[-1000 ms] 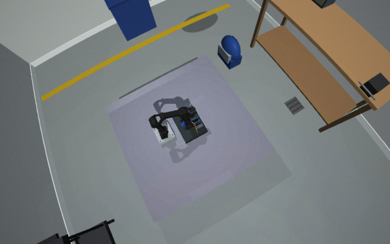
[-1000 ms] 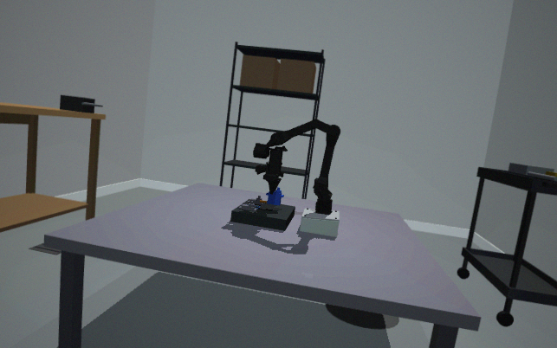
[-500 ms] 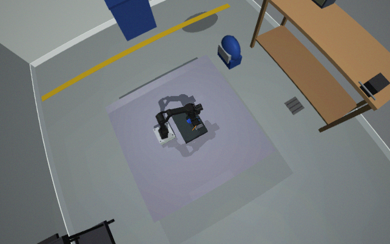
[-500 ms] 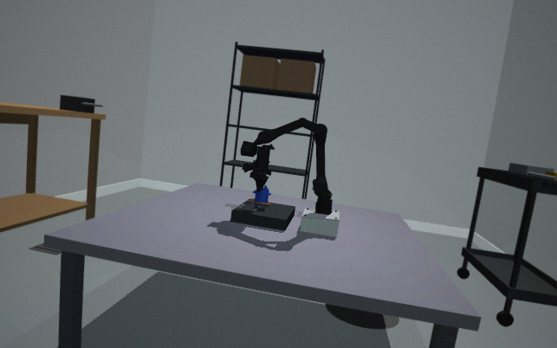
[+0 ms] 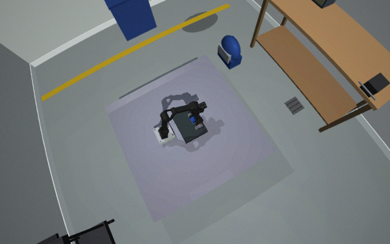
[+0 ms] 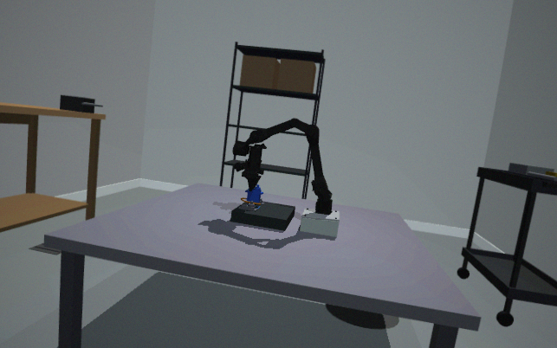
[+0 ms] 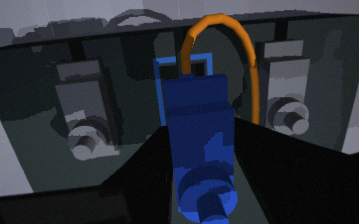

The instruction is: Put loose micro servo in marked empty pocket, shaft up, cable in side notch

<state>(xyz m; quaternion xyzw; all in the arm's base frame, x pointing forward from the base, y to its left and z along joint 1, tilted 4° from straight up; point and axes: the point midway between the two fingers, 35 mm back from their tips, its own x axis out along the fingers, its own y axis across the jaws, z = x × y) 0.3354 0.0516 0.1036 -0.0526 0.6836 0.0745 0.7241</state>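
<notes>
My gripper tip is 120 mm past the dark robot deck, 100 mm above it and 20 mm to the left of it.
</notes>
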